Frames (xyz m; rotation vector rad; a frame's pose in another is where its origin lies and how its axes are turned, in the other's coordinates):
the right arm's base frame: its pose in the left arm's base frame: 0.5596 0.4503 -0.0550 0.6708 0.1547 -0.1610
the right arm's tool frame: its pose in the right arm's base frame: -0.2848 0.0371 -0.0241 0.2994 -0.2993 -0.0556
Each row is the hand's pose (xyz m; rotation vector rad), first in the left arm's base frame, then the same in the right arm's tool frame.
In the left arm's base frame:
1: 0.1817 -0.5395 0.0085 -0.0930 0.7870 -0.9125
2: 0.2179 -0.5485 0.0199 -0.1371 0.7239 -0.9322
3: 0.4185 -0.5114 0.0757 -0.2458 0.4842 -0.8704
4: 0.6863 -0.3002 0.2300 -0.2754 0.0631 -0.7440
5: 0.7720 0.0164 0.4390 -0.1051 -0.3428 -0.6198
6: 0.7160 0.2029 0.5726 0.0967 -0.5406 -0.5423
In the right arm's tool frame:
1: 0.2693 -0.6018 0.8386 -1.0836 0.3976 -0.8848
2: 0.3060 -0.5894 0.8426 -1.1207 0.3256 -0.8711
3: 0.4798 -0.4789 0.7943 -1.2137 0.1245 -0.6928
4: 0.6536 -0.1786 0.6539 -1.1964 -0.2013 -0.3685
5: 0.6188 0.1826 0.5139 -0.9587 -0.4773 -0.0735
6: 0.4981 0.3798 0.4658 -0.7202 -0.5779 0.0695

